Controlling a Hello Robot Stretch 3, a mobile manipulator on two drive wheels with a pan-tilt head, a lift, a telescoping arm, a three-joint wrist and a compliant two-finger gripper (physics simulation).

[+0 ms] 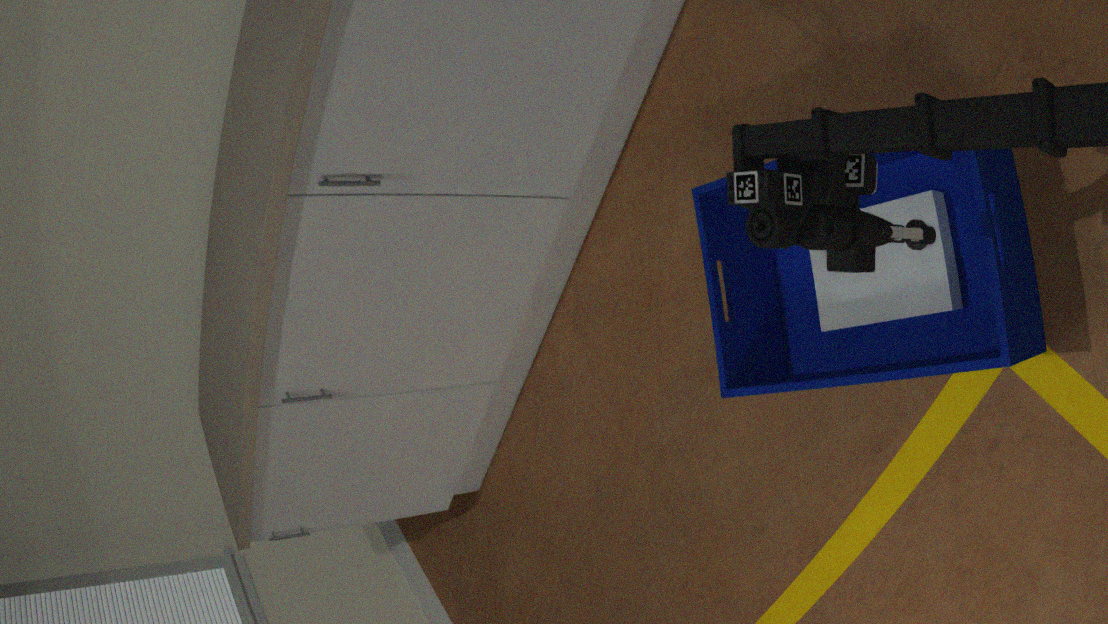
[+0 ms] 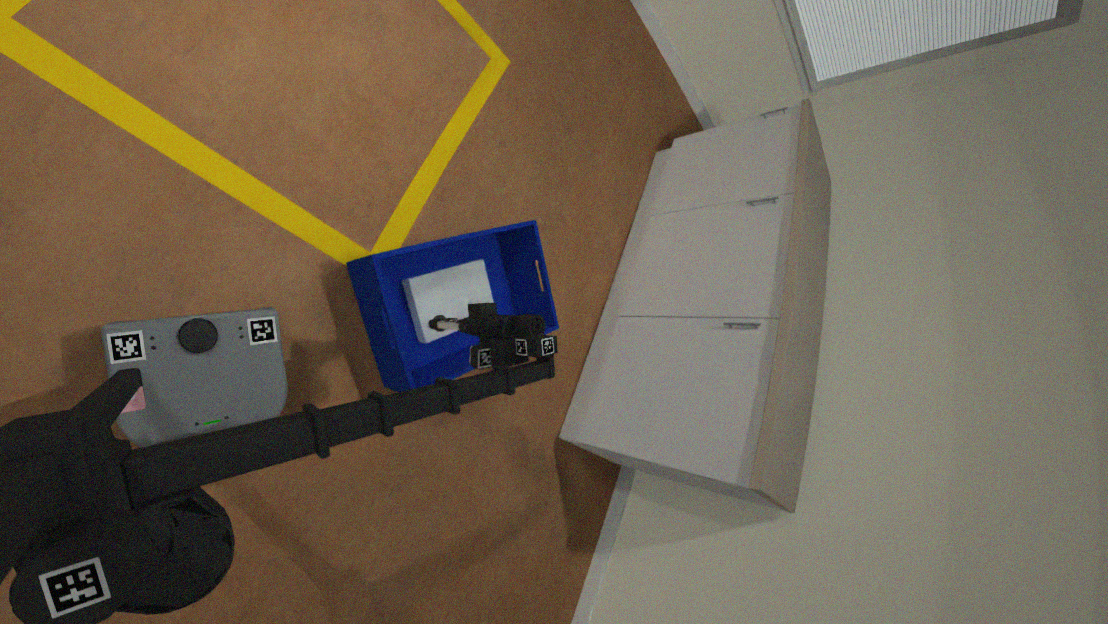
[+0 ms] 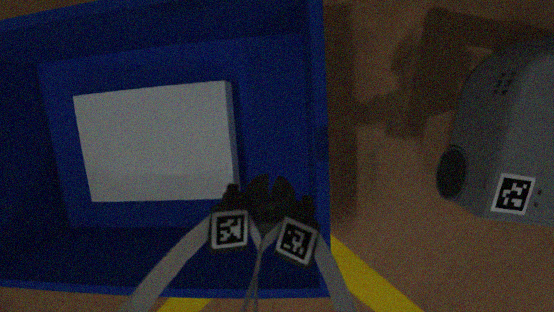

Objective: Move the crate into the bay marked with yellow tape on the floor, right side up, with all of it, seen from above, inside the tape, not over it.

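Places are measured from the robot's base along level axes (x ahead, y left, z up), in metres.
Where they show: gripper, fingertip midpoint: [image 1: 922, 235] [image 2: 436, 323] [image 3: 270, 196]; robot's base, link origin: [image 2: 198, 333].
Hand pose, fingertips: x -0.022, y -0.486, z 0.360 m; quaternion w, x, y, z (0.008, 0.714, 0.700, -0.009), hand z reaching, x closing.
Things, the pixels of their centre, and the offset from my fingertips.
- blue crate, body centre: [image 1: 865, 264] [image 3: 140, 149] [image 2: 462, 298] dx +0.045, dy -0.239, dz -0.249 m
- flat white box, body centre: [image 1: 881, 264] [image 3: 157, 144] [image 2: 452, 299] dx +0.045, dy -0.240, dz -0.314 m
The blue crate [image 1: 1023, 294] [image 2: 372, 310] [image 3: 275, 100] stands right side up on the floor, with a flat white box [image 1: 883, 286] [image 2: 449, 282] [image 3: 155, 145] lying in it. Seen from above, the crate lies mostly outside the yellow tape [image 1: 883, 496] [image 2: 232, 179] [image 3: 370, 281], one of its corners at the tape's near corner. My gripper [image 1: 920, 234] [image 2: 440, 323] [image 3: 270, 196] is shut, with its fingertips close together and nothing between them. It points down over the crate's open top, near the white box's edge. Its height against the crate's rim is hard to tell.
White cabinets [image 1: 418, 286] [image 2: 697, 263] stand along the wall beyond the crate. My grey base [image 2: 209, 379] [image 3: 520, 125] is on the crate's other side. My extended arm [image 1: 984, 124] [image 2: 271, 437] passes over the crate's side away from the tape.
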